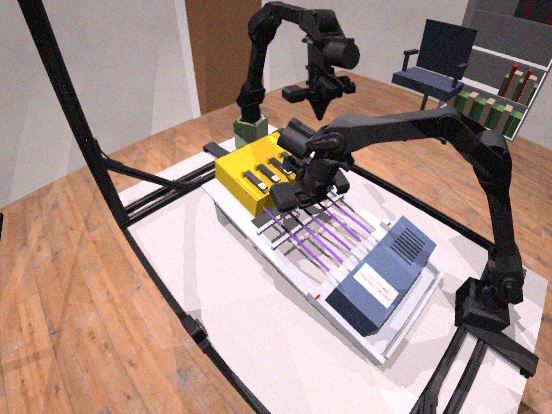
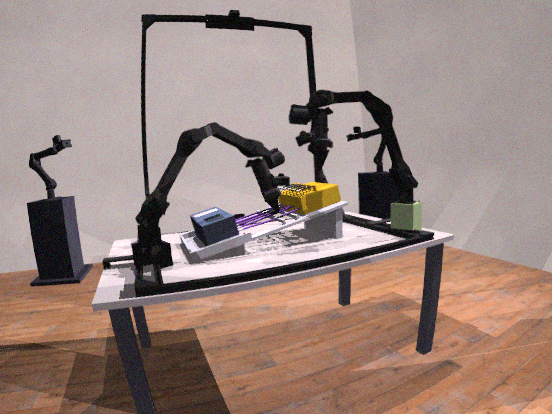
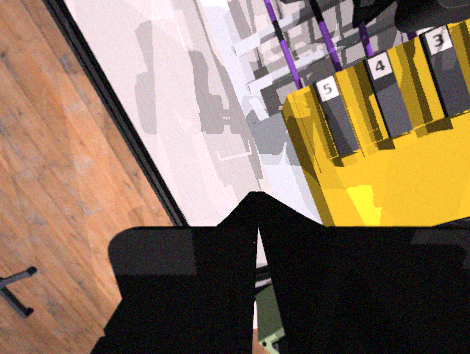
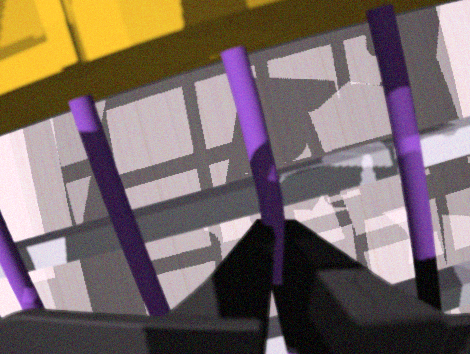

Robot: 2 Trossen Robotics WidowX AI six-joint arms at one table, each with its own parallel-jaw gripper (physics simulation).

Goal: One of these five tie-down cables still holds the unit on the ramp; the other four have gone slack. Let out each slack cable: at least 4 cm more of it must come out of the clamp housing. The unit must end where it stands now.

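Observation:
The yellow clamp housing stands at the ramp's high end, with dark levers; labels 5, 4 and 3 show. Several purple and black cables run to the blue unit, which sits low on the ramp. My right gripper is shut on the third cable from the left, a little below the housing. Neighbouring cables pass on both sides. My left gripper is shut and empty, above and behind the housing. The cable ends inside the housing are hidden.
The white ramp has cross bars under the cables and a red mark on each side by the unit. A green block is at the left arm's base. Black frame rails run along the table edges.

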